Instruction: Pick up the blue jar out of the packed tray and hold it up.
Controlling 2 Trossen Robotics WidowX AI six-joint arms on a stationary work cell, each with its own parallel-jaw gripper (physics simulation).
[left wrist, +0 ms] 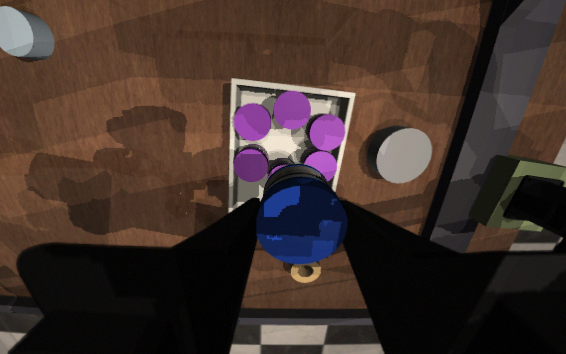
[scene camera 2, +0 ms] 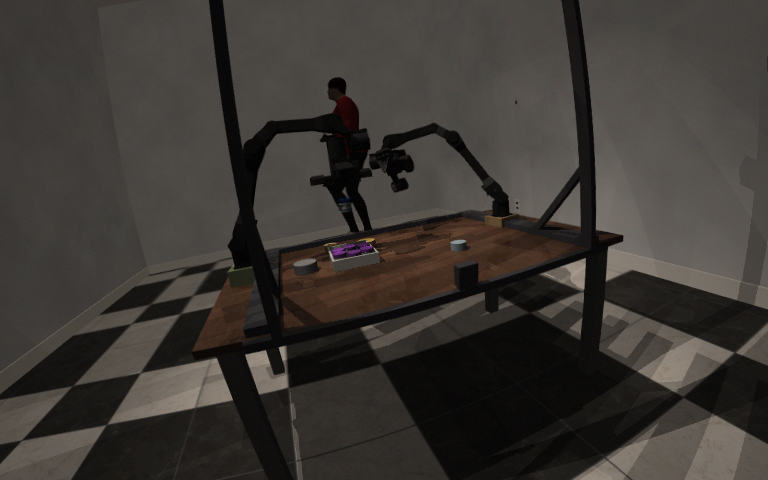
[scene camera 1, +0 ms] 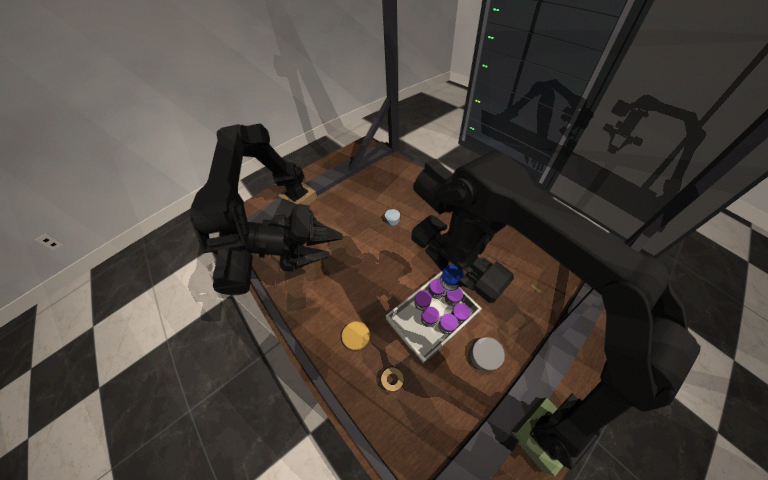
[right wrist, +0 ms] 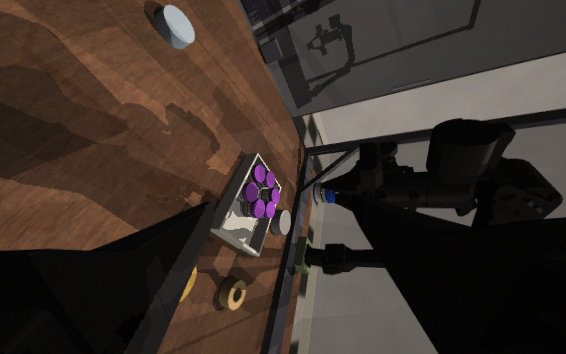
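Where they show: left gripper, between the fingertips: [left wrist: 298, 207] [scene camera 2: 344, 204] [scene camera 1: 452, 277] [right wrist: 324, 191]; right gripper, between the fingertips: [scene camera 2: 390, 182] [scene camera 1: 335, 246] [right wrist: 283, 204]; left arm's base, origin of its link: [left wrist: 531, 198] [scene camera 2: 245, 265] [scene camera 1: 551, 435] [right wrist: 308, 255]; right arm's base, origin of its link: [scene camera 2: 501, 215] [scene camera 1: 296, 192].
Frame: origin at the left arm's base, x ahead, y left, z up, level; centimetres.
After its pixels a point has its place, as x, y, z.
Note:
The blue jar [scene camera 1: 452, 275] {35.0, -1.8, 15.5} [scene camera 2: 344, 204] {34.9, -4.2, 13.9} [left wrist: 301, 222] {35.2, -2.5, 15.5} [right wrist: 327, 195] {36.4, -0.5, 14.8} has a blue lid and is held upright, high above the table and apart from the tray. My left gripper [scene camera 1: 453, 270] {35.1, -2.3, 13.7} [left wrist: 298, 207] {35.1, -2.3, 13.7} is shut on it, one finger on each side. The pale tray [scene camera 1: 405, 338] {34.3, 10.1, -1.5} [scene camera 2: 355, 260] {34.9, -9.5, -2.6} [left wrist: 232, 145] {41.8, -1.8, -1.5} [right wrist: 235, 242] {35.9, 10.2, -2.3} stands on the table and holds several purple-lidded jars [scene camera 1: 448, 323] {30.6, -0.1, -0.6} [scene camera 2: 339, 253] {30.8, -5.6, -0.6} [left wrist: 292, 110] {35.2, -6.8, -0.6} [right wrist: 259, 174] {39.6, -4.5, -0.6}. My right gripper [scene camera 1: 335, 245] {54.1, 13.0, 17.3} [right wrist: 283, 204] {54.1, 13.0, 17.3} is open and empty, off to the left in scene camera 1, well away from the tray.
A grey disc [scene camera 1: 487, 354] {19.6, -2.5, -2.0} [scene camera 2: 305, 267] {19.7, -6.8, -2.6} [left wrist: 404, 155] {19.6, -3.2, -2.0} stands beside the tray. A yellow disc [scene camera 1: 355, 335] {42.8, 19.1, -3.8} and a tan ring [scene camera 1: 391, 387] {27.8, 19.2, -2.5} lie on its other sides. A light blue cylinder [scene camera 1: 391, 216] {67.3, -10.9, -2.6} [scene camera 2: 458, 245] {66.6, -13.8, -3.1} stands farther off. A black block [scene camera 2: 466, 275] {55.4, -41.8, -1.7} is at the table edge.

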